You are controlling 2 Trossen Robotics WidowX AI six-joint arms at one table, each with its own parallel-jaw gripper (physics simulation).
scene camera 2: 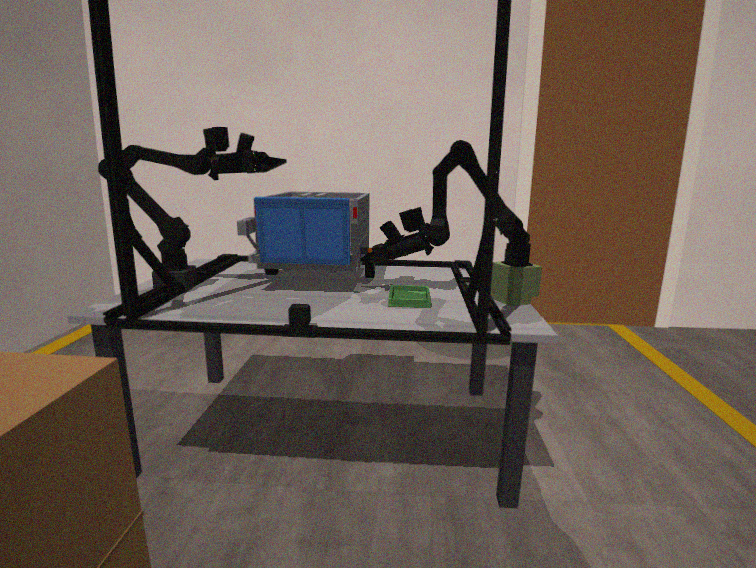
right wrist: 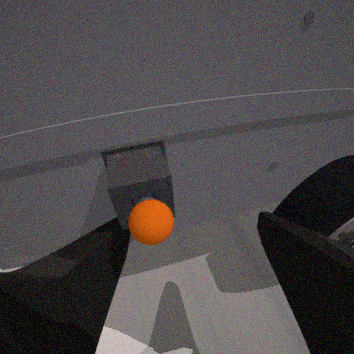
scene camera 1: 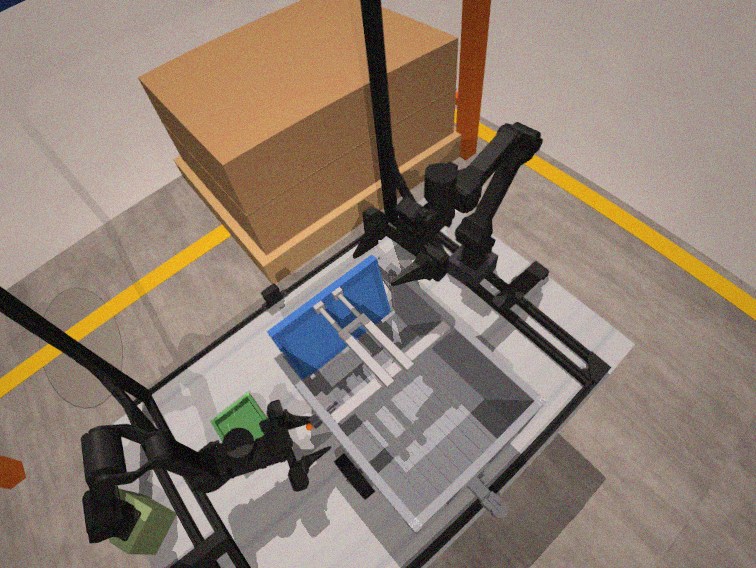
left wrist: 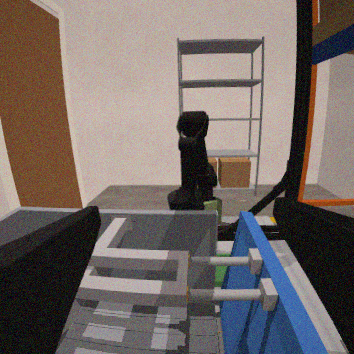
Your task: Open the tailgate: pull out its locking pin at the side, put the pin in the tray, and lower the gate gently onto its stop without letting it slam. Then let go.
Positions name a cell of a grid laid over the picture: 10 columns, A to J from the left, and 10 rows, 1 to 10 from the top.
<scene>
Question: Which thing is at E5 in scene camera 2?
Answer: The right gripper.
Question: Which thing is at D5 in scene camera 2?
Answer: A blue tailgate.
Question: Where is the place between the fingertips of the right gripper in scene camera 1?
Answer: E8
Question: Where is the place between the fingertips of the right gripper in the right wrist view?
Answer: F7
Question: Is the left gripper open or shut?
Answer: Open.
</scene>
